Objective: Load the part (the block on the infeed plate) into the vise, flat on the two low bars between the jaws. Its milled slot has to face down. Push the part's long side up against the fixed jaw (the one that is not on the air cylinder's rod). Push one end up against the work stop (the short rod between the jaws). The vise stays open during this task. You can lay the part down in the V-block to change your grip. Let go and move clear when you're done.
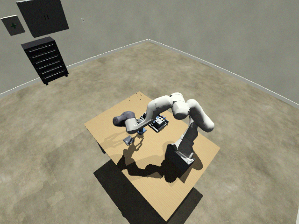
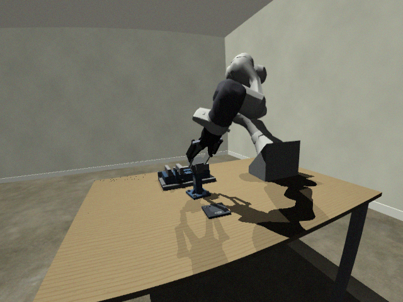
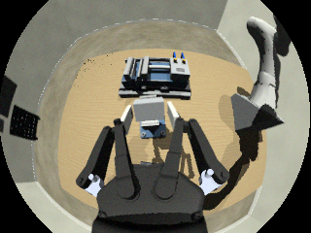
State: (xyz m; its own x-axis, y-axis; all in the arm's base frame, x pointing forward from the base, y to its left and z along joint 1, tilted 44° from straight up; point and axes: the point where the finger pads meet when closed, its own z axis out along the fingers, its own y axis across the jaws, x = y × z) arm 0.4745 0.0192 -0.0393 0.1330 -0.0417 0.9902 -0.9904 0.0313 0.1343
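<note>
My gripper is now 20 mm to the left of the part and 20 mm above it.
</note>
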